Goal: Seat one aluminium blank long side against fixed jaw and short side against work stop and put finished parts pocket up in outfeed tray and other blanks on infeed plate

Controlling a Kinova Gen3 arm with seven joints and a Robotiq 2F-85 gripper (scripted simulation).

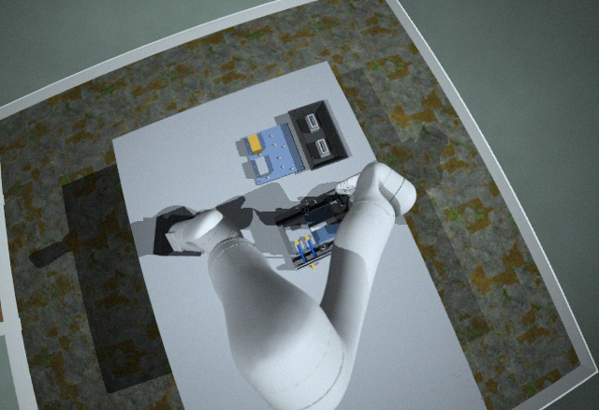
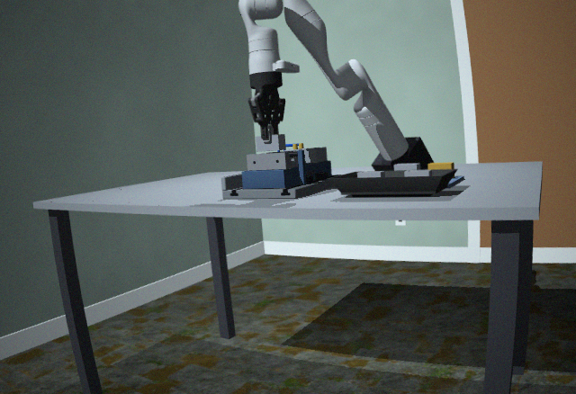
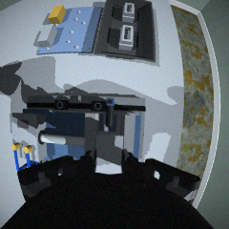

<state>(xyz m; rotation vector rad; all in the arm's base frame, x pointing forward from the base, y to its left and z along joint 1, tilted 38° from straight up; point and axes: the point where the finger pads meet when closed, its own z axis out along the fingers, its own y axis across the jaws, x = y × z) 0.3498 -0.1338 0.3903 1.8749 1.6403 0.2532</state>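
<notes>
The vise is 100 mm below my hand, 70 mm behind it and 20 mm to the left of it. Round my hand: brass blank: 390 mm to the left, 120 mm below, 90 mm behind.
</notes>
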